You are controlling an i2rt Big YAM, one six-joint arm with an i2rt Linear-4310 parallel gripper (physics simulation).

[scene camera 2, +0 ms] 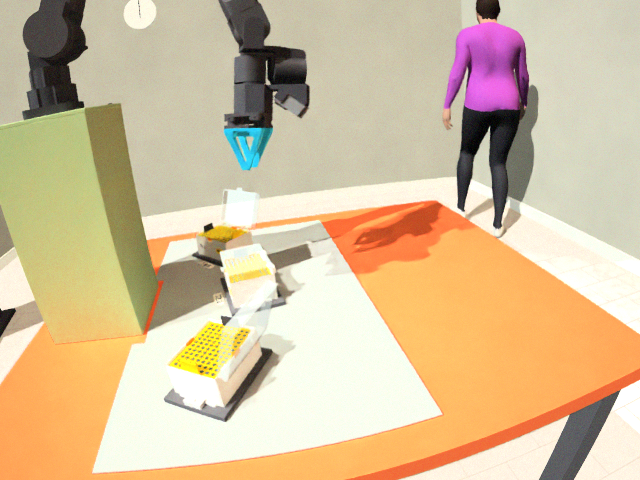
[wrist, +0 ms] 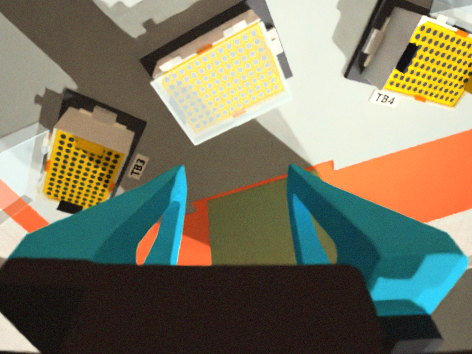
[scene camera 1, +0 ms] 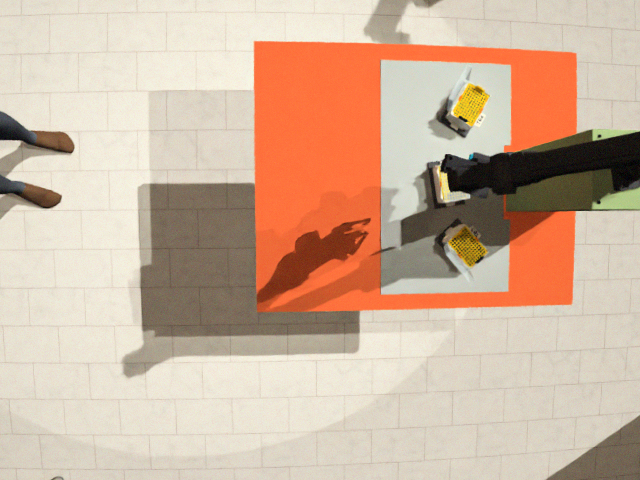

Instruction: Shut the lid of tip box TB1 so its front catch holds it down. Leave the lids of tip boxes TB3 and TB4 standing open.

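Frame: origin at the arm's base, x ahead, y up, z right, level; metres.
Seen in the pictures: gripper, between the fingertips: (scene camera 2: pixel 249 168) (wrist: pixel 236 176); arm's base, origin of its link: (scene camera 2: pixel 56 114).
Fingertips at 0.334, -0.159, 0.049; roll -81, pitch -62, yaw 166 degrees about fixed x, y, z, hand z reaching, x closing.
Observation:
Offsets run from my fingertips to a thing's top centre, as dx, dy, dz. "spot": to the spot under its first point. Level surfaces: height alone.
The middle tip box, TB1 by elimination, @[-0.044, -0.173, -0.007] (scene camera 1: pixel 443 190) (scene camera 2: pixel 250 289) (wrist: pixel 225 75) has its clear lid down over the yellow tip rack. Whether its front catch is engaged cannot be told; its label is not readable. TB3 @[-0.043, -0.176, -0.223] (scene camera 1: pixel 467 246) (scene camera 2: pixel 224 248) (wrist: pixel 85 167) stands with its clear lid @[spot: +0.018, -0.150, -0.261] (scene camera 2: pixel 240 208) (wrist: pixel 22 150) open. TB4 @[-0.139, -0.176, +0.224] (scene camera 1: pixel 470 104) (scene camera 2: pixel 206 369) (wrist: pixel 435 62) also stands with its clear lid @[-0.089, -0.097, +0.268] (scene camera 2: pixel 253 315) (wrist: pixel 457 10) open. My gripper (scene camera 2: pixel 249 167) (wrist: pixel 236 176) is partly open and empty, well above the boxes. In scene camera 1 the arm hides its fingertips and part of TB1.
The boxes stand on a grey mat @[dy -0.251] (scene camera 1: pixel 408 103) (scene camera 2: pixel 330 408) on the orange table @[dy -0.254] (scene camera 1: pixel 315 118) (scene camera 2: pixel 439 310). The green pedestal (scene camera 1: pixel 547 191) (scene camera 2: pixel 51 232) rises beside the mat, on the arm's base side. A person (scene camera 2: pixel 491 72) stands beyond the table.

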